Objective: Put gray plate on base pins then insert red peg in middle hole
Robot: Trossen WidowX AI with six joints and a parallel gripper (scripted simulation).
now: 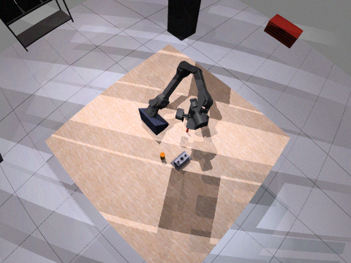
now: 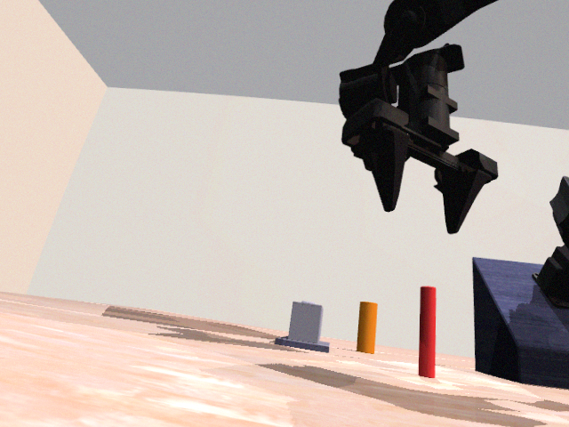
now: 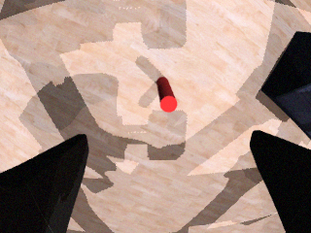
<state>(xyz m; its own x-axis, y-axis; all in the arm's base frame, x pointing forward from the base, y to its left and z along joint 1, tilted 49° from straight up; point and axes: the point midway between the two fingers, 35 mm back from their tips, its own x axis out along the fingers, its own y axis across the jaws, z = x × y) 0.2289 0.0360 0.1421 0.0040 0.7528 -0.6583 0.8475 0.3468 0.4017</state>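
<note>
My gripper tip is now 11 cm above the red peg and 1 cm past it. Also, from my gripper tip: orange cylinder: 24 cm to the right, 11 cm below, 2 cm ahead; then dark base: 17 cm to the right, 14 cm below, 11 cm ahead; then gray plate: 17 cm to the right, 11 cm ahead, 10 cm below.
</note>
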